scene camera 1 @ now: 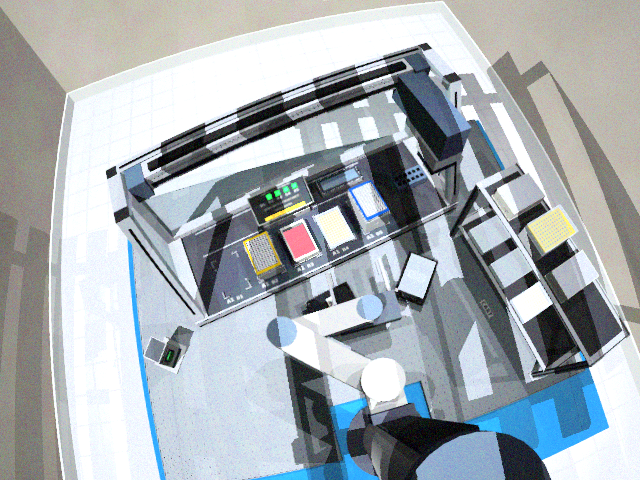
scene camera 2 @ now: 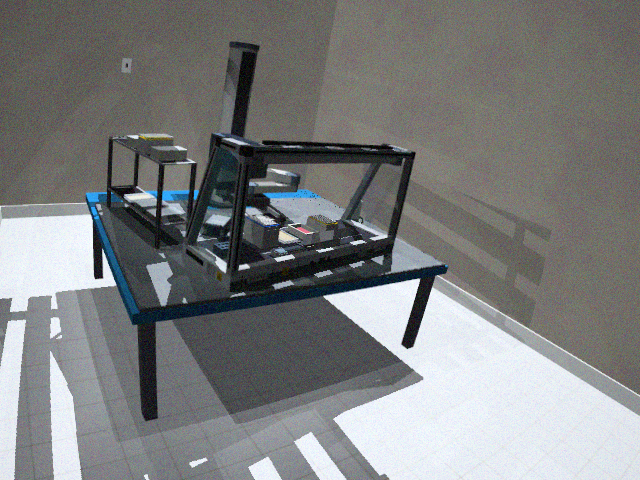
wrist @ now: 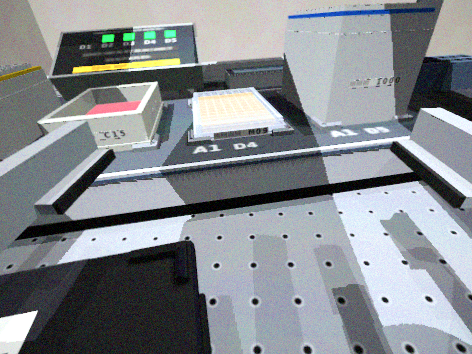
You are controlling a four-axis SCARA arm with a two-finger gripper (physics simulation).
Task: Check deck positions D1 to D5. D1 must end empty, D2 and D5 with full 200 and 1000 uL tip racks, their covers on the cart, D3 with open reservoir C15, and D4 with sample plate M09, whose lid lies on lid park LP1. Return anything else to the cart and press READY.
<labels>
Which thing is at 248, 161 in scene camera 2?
A gantry frame.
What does the gripper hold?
Nothing.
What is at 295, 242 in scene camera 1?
A reservoir with red liquid.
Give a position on a reservoir with red liquid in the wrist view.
120, 116
</labels>
